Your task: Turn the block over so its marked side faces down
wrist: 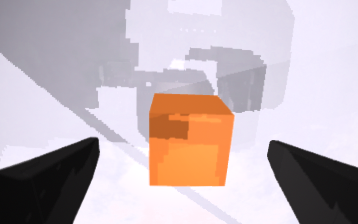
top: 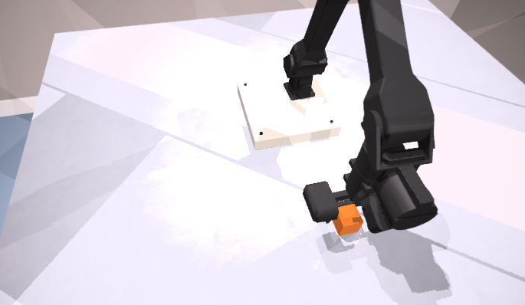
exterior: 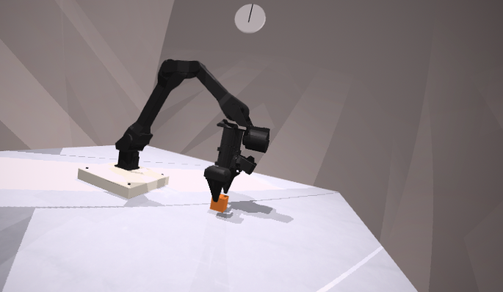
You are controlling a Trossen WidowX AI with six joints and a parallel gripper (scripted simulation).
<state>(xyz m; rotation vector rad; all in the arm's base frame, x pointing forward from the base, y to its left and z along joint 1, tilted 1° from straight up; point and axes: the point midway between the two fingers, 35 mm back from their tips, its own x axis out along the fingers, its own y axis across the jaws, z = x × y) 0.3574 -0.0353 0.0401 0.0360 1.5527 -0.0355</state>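
Right now my gripper tip is 20 mm above the orange block and 10 mm past it.
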